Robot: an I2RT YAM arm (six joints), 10 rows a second.
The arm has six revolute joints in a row. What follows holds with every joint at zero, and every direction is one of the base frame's.
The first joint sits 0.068 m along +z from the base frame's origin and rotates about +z.
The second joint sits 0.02 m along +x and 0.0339 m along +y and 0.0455 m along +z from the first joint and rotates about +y.
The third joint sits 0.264 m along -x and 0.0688 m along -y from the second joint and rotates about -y.
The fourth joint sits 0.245 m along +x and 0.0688 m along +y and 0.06 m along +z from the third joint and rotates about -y.
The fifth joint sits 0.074 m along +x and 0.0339 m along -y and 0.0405 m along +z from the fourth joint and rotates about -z.
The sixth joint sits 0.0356 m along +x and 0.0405 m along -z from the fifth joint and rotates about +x.
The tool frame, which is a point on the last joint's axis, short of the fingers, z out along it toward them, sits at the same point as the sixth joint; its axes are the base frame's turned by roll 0, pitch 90 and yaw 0 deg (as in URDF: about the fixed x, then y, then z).
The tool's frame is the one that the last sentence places.
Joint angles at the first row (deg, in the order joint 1, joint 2, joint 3, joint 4, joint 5, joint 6):
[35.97 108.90 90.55 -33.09 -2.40 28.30]
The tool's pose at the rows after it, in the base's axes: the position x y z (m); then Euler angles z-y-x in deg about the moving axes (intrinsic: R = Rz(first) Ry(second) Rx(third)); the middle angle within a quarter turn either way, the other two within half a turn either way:
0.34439 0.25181 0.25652 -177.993 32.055 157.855
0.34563 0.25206 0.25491 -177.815 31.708 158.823
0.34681 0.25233 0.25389 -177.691 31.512 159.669
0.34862 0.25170 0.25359 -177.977 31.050 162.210
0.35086 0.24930 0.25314 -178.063 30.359 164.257
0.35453 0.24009 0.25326 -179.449 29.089 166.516
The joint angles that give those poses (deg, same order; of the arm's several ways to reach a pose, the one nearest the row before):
[35.99 109.33 91.02 -33.46 -2.16 28.30]
[35.97 109.85 91.56 -34.23 -1.59 28.25]
[35.95 110.30 92.08 -34.87 -1.01 28.19]
[35.93 111.08 93.49 -37.09 1.17 28.55]
[35.60 111.72 94.65 -39.17 2.51 28.61]
[34.44 111.99 95.56 -41.99 4.02 29.24]

